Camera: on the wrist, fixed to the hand. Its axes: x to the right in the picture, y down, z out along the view.
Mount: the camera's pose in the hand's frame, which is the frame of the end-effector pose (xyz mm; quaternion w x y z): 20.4 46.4 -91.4 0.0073 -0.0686 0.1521 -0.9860
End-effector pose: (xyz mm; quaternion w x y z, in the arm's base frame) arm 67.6 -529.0 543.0 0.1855 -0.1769 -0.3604 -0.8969
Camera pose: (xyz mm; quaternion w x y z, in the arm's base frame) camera 54.5 -629.4 517.2 0.8403 -0.4777 0.0873 0.2411
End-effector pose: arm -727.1 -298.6 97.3 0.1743 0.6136 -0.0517 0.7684
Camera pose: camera -830.8 -310.9 101.1 0.8088 -0.0734 0.5784 -0.0765
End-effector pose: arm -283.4 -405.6 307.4 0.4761 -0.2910 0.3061 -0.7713
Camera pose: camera -333.0 -423.1 217.1 0.8235 0.2193 0.1594 0.4983
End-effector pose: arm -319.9 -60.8 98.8 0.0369 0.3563 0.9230 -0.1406
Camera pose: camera -301.1 11.3 172.1 0.2543 0.8886 -0.3733 -0.0801
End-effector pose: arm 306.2 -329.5 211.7 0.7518 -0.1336 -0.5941 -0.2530
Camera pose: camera 410.1 -341.1 212.3 0.1628 -0.5717 0.0044 0.8042
